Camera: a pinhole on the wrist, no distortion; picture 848 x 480 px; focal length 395.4 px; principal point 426.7 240.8 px. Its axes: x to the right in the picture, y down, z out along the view. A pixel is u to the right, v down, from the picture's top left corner.
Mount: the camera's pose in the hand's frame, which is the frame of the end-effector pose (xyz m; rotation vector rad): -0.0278 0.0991 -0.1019 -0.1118 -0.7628 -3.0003
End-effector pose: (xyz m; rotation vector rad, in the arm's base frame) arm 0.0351 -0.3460 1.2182 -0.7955 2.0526 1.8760
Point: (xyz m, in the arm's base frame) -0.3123 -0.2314 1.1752
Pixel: 36.9 379.8
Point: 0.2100 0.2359 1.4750
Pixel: 751.2 417.6
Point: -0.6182 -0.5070 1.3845
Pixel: outside the picture
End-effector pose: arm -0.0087 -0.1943 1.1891 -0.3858 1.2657 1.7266
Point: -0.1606 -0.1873 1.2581
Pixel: 244.6 220.1
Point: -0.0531 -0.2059 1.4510
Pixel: 723.0 248.6
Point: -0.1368 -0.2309 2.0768
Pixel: 813.5 38.3
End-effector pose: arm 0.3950 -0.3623 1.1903 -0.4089 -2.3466 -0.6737
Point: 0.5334 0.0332 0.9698
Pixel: 610.3 237.6
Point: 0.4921 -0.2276 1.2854
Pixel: 306.4 70.3
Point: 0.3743 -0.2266 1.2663
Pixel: 155.1 369.1
